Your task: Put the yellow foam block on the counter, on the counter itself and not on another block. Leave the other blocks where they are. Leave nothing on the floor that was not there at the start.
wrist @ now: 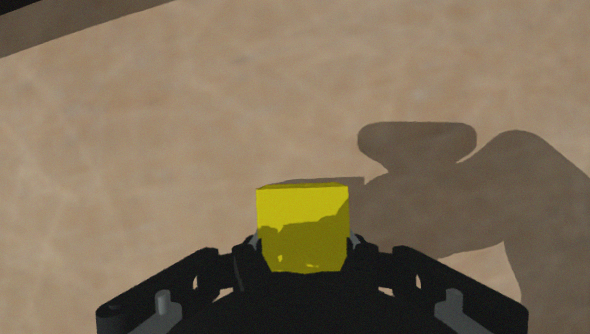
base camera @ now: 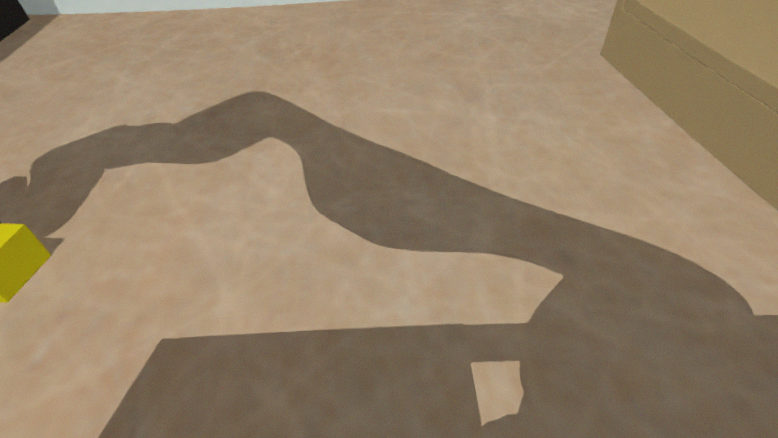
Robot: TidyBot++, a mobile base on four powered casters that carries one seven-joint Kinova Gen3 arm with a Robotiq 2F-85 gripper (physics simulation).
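Frame: origin at the arm's base, x ahead, y left, z up, level; metres.
Where they show: gripper, fingertip midpoint: (wrist: 303, 240).
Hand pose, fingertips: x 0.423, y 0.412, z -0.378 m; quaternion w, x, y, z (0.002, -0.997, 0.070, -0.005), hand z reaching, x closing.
After its pixels a point has its place.
The yellow foam block (base camera: 20, 263) {y 0.366, x 0.420, z -0.377 m} (wrist: 303, 215) {y 0.438, x 0.427, z -0.351 m} is at the left edge of the base camera view, where part of it shows, and at the lower middle of the wrist view. My gripper (wrist: 303, 240) {y 0.412, x 0.423, z -0.378 m} is shut on it, one finger against each side. The block appears to be at floor level; whether its underside touches the floor cannot be told. The fingers do not show in the base camera view. The counter cannot be made out for certain in either view.
A tan box-like body (base camera: 702, 92) {y -0.387, x 0.625, z -0.343 m} stands at the upper right of the base camera view. A dark object (base camera: 9, 19) {y 0.747, x 1.093, z -0.377 m} is at its upper left, near a pale wall strip (base camera: 163, 4) {y 0.491, x 1.201, z -0.384 m}. The arm's shadow lies across the floor (base camera: 381, 293) {y 0.017, x 0.374, z -0.397 m} (wrist: 150, 125) {y 0.529, x 0.302, z -0.397 m}.
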